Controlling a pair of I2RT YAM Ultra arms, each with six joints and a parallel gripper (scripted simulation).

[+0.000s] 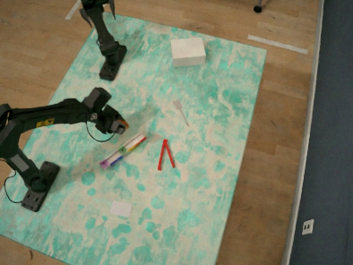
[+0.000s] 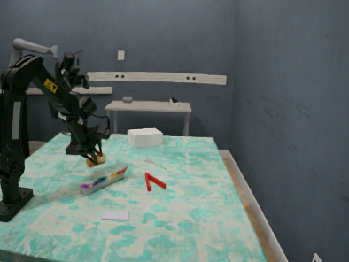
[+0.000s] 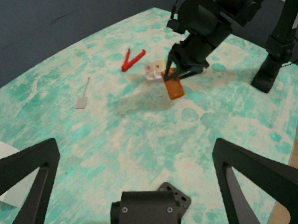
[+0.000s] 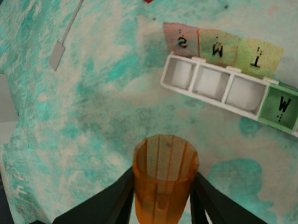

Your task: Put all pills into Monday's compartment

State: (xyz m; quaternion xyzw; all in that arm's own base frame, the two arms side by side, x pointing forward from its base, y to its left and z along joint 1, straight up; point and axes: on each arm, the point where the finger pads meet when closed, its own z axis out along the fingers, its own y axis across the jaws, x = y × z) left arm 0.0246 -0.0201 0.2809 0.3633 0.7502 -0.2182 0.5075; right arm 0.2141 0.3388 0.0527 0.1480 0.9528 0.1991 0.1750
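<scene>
My right gripper is now 3 cm past the orange pill bottle, 1 cm to the right of it and 2 cm above it. Also, from my right hand: white box (11 cm ahead, 48 cm to the left, 4 cm below); then lid (17 cm to the right, 4 cm below); then white card (13 cm ahead, 30 cm to the right, 6 cm below).
</scene>
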